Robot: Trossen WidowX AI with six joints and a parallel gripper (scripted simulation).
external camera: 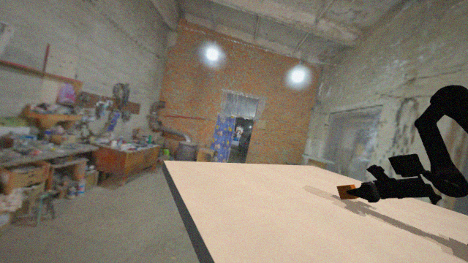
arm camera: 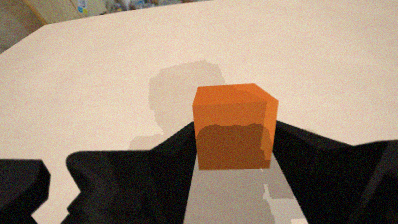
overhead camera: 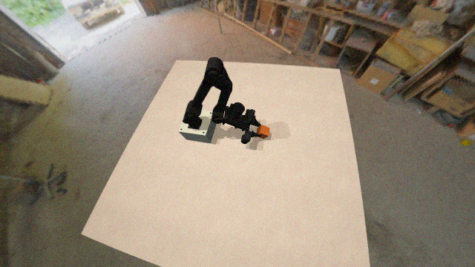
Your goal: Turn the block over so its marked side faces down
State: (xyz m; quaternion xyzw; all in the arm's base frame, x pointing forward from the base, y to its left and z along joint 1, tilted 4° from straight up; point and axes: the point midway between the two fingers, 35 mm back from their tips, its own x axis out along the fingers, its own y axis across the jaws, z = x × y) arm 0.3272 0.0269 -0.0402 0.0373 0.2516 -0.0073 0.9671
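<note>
Right now the orange block is 2 cm below my gripper tip.
</note>
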